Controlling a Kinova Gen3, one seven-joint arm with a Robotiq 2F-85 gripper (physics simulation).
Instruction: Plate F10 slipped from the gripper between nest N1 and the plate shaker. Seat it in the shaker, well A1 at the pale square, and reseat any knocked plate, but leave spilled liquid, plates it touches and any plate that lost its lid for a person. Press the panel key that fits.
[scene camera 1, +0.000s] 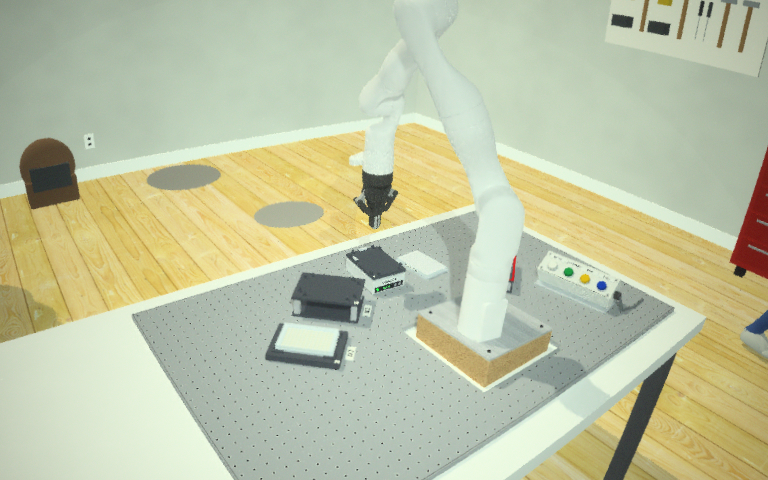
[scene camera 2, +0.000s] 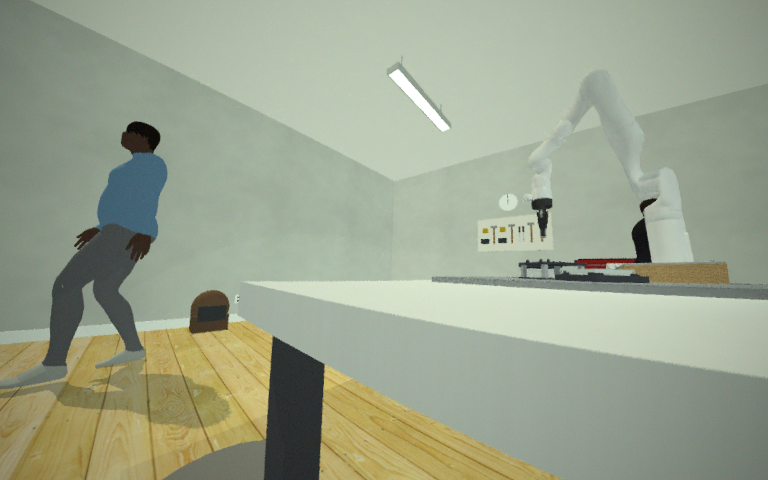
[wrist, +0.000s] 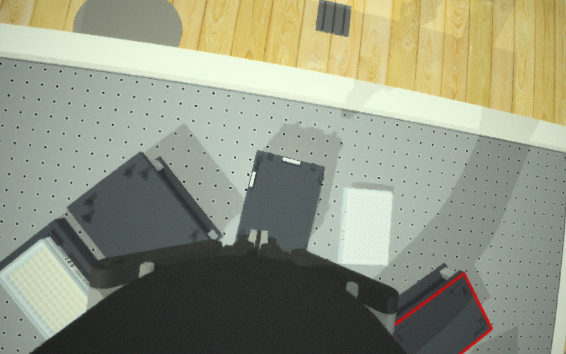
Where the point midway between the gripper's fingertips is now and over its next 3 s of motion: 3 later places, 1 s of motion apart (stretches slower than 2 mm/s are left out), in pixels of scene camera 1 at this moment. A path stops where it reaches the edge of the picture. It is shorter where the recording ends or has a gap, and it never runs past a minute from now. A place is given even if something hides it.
My gripper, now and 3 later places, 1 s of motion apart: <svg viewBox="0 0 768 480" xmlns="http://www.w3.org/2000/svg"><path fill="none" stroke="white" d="M374 227L376 240L318 258L292 260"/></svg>
